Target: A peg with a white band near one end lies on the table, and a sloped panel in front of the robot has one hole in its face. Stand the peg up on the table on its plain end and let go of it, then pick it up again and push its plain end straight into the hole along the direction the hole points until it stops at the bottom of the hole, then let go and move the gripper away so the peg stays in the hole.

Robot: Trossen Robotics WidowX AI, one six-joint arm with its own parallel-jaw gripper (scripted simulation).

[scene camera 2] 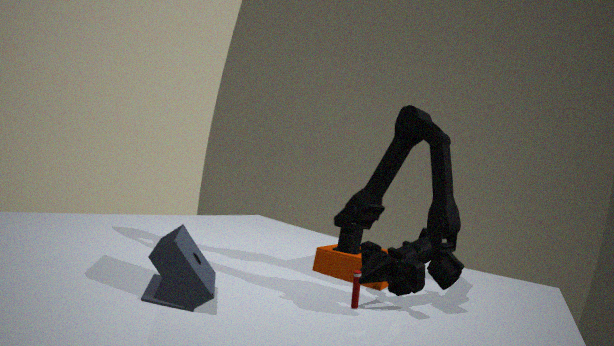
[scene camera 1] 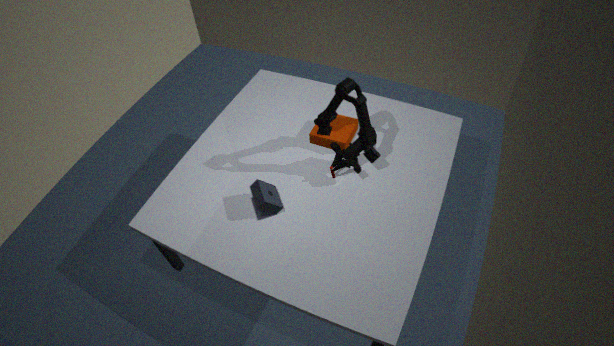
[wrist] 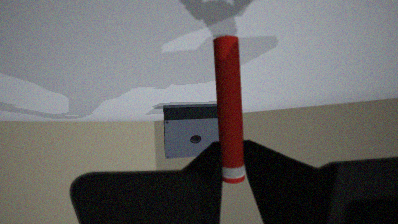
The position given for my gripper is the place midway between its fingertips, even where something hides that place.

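Gripper (scene camera 2: 356,280), seen also in the wrist view as my gripper (wrist: 231,148), holds a red peg (wrist: 226,51).
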